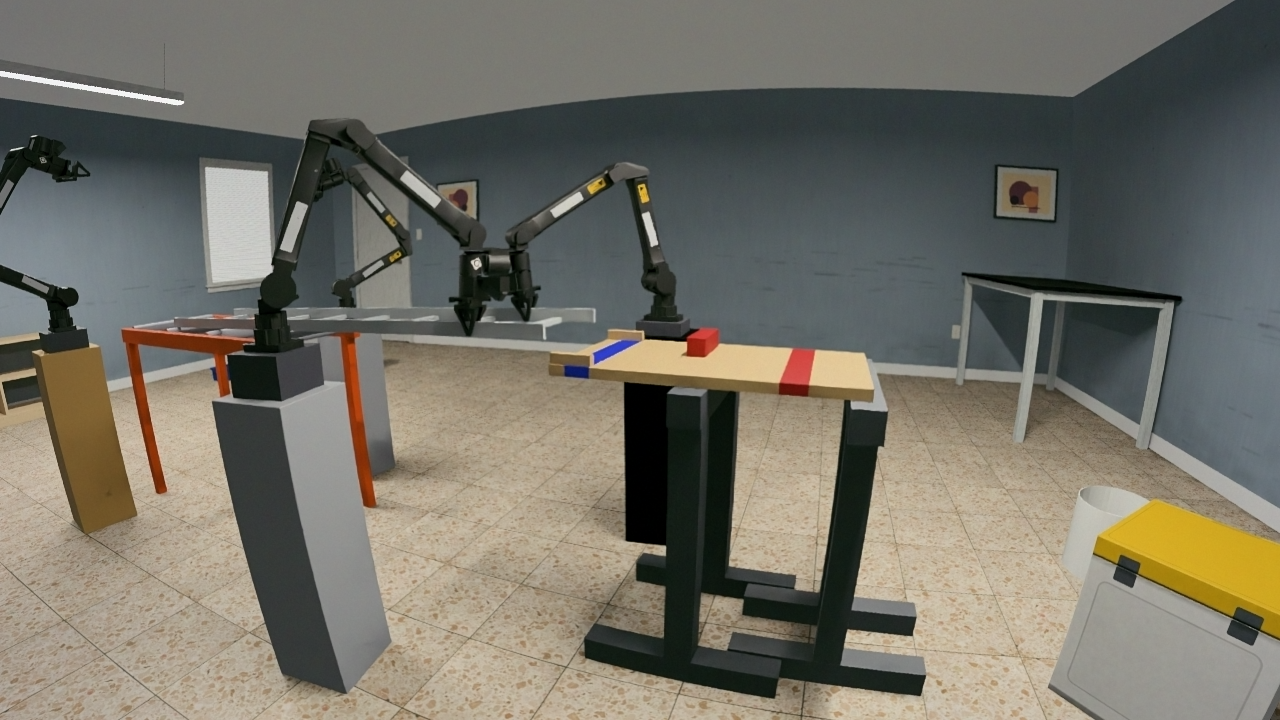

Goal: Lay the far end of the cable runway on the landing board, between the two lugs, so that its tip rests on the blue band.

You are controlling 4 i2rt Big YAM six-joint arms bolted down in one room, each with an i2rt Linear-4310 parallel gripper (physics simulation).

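The grey ladder-like cable runway (510,329) lies over the orange frame at left and reaches right. Its far end is just left of and slightly above the landing board (751,364); I see no contact. The blue band (617,350) crosses the board's left end, with a wooden lug (624,334) behind it and another lug at the near side. The front-left arm's gripper (467,320) is at the near rail, and the gripper (526,307) of the arm behind the board is at the far rail; their finger grip is unclear. The left-edge arm's gripper (80,170) is raised. The back arm's gripper is partly hidden.
The orange frame (179,337) stands at left behind the front grey pedestal (268,501). A red block (701,342) and red band (795,371) are on the board. Dark trestles (684,537) carry it. A black-topped table, white bin and yellow-lidded box (1190,559) are at right.
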